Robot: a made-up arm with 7 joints.
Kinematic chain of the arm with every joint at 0, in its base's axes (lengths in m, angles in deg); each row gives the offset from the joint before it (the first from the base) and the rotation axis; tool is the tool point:
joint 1: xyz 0 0 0.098 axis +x
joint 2: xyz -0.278 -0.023 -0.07 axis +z
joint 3: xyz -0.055 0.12 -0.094 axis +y
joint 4: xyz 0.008 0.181 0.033 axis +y
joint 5: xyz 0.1 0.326 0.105 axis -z
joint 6: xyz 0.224 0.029 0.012 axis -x
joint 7: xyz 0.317 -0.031 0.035 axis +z
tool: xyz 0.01 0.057 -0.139
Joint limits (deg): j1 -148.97..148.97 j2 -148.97..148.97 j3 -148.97..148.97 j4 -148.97..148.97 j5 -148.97..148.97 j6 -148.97..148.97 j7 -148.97..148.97
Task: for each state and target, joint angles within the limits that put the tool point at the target. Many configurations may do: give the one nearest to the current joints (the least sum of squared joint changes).
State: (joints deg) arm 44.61 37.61 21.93 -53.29 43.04 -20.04 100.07
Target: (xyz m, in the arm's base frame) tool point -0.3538 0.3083 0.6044
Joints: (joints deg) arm 42.08 51.21 20.99 -54.18 29.06 -23.02 98.59
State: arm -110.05 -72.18 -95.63 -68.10 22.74 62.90 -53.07
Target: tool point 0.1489 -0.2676 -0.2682
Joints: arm -120.26 -112.99 -93.78 -66.26 38.61 62.38 -50.36
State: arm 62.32 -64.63 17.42 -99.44 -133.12 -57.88 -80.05
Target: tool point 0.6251 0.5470 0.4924
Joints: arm 80.83 -70.32 20.78 -95.12 -130.47 -56.64 -80.45
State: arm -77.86 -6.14 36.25 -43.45 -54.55 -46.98 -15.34
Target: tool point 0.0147 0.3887 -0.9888
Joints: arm -66.95 -3.54 38.71 -41.53 -63.16 -49.42 -21.88
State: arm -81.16 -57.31 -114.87 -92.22 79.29 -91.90 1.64
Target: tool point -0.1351 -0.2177 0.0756
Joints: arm -75.40 -51.77 -121.78 -99.81 125.31 -95.32 4.63
